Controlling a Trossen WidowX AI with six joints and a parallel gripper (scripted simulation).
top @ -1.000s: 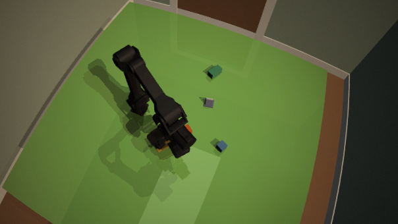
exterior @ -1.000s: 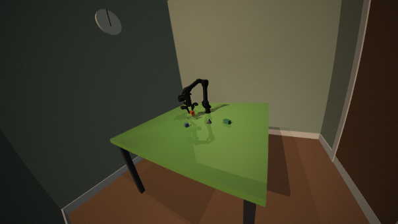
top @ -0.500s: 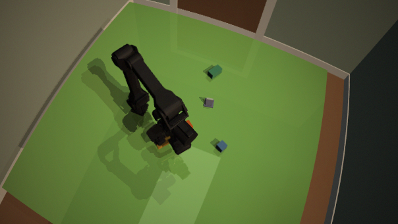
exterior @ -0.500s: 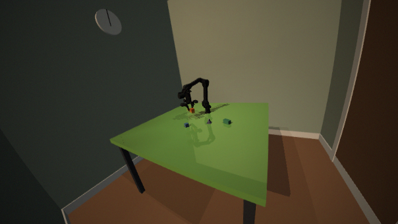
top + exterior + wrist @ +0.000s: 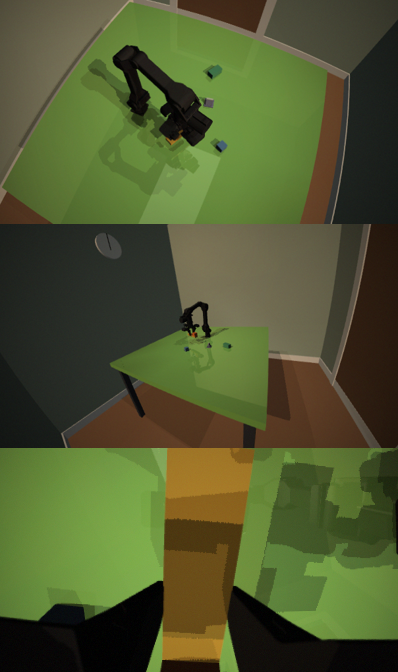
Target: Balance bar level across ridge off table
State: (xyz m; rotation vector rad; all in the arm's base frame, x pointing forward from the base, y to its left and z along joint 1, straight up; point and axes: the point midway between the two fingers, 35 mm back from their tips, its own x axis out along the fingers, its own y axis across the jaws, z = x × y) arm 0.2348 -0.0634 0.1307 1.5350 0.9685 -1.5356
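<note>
Now: the yellow-orange bar 2 cm ahead of my gripper tip, 3 cm to the left of it and 1 cm above it. The rest, counted from my gripper tip: blue block: 17 cm ahead, 3 cm to the left, 8 cm below; then dark green block: 1 cm ahead, 38 cm to the left, 8 cm below.
</note>
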